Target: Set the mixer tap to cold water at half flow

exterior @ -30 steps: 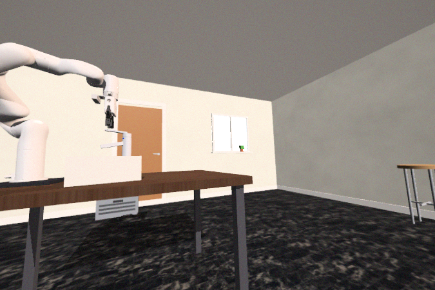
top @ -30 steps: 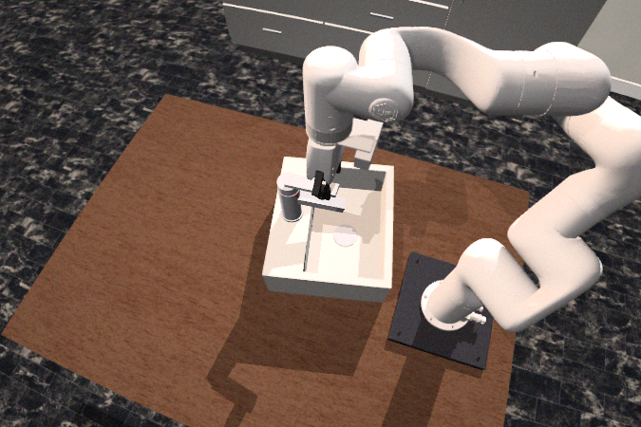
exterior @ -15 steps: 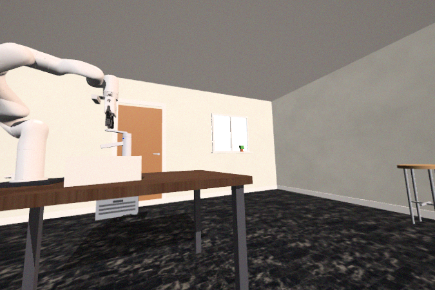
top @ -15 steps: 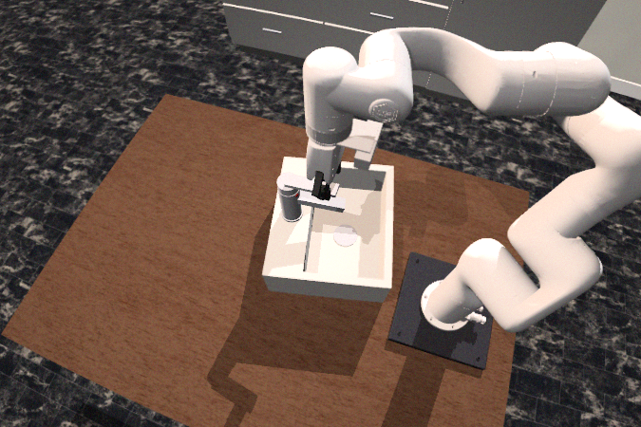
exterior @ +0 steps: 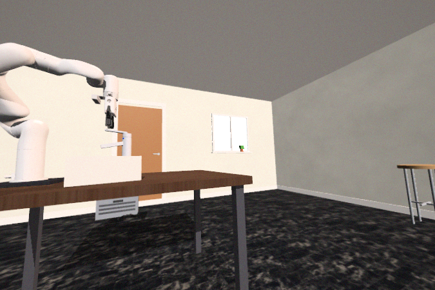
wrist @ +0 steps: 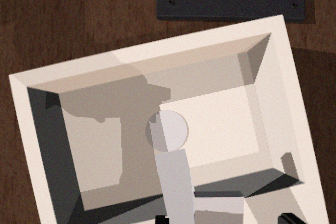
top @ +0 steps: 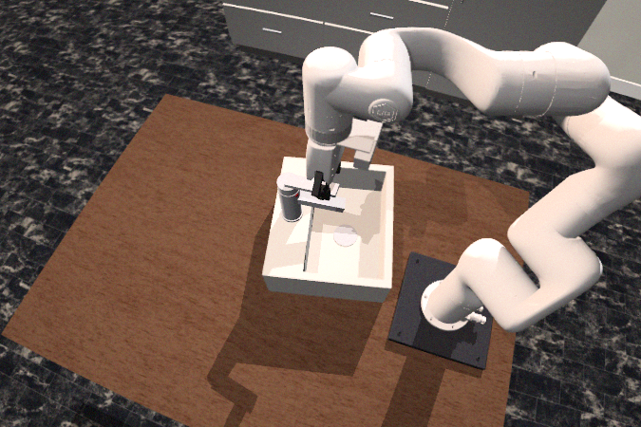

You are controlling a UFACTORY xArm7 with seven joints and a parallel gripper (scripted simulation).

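The lever is 3 cm ahead of my hand and 4 cm below it. Round my hand: white sink 3 cm behind, 3 cm to the right, 28 cm below; mixer tap 6 cm ahead, 9 cm below.
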